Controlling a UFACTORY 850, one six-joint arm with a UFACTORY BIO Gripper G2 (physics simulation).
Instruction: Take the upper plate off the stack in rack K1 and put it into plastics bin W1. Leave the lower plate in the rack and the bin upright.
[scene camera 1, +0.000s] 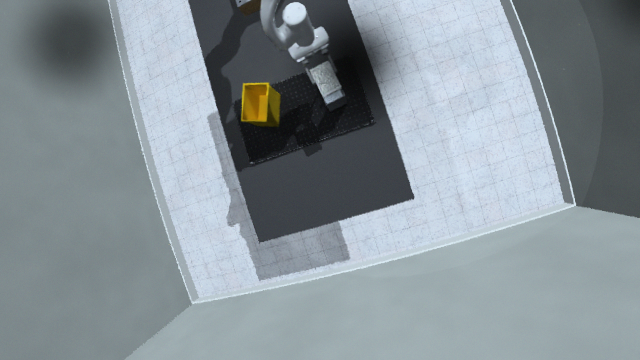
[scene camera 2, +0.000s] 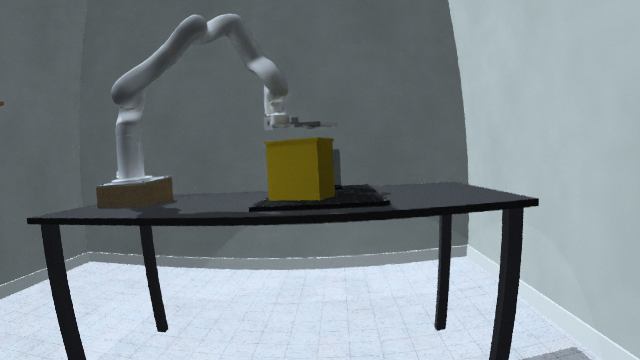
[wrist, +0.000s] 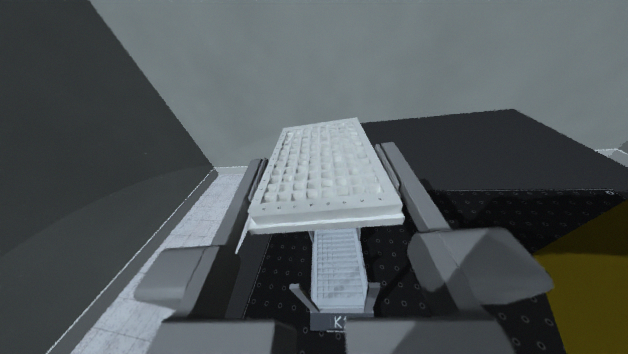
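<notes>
My gripper (scene camera 1: 324, 75) (scene camera 2: 309, 123) (wrist: 324, 167) is shut on the upper plate, with one finger at each long side. The upper plate (scene camera 1: 329, 86) (scene camera 2: 328, 124) (wrist: 327, 212) is white, has square wells and is held about level, high above rack K1. Rack K1 (scene camera 2: 337, 167) (wrist: 325, 321) is grey and stands upright; in the wrist view its label is partly hidden. The lower plate (wrist: 339, 270) lies in the rack, apart from the upper plate and partly covered by it. Yellow bin W1 (scene camera 1: 274, 107) (scene camera 2: 292, 172) (wrist: 590, 295) stands upright beside the rack, its top open.
The rack and bin stand on a black perforated board (scene camera 1: 280, 147) (scene camera 2: 372, 196) (wrist: 505, 212) on the dark table (scene camera 1: 325, 185) (scene camera 2: 425, 195) (wrist: 475, 150). The arm's base stands on a brown block (scene camera 2: 135, 193) at the table's other end. The bin's rim is lower than the held plate.
</notes>
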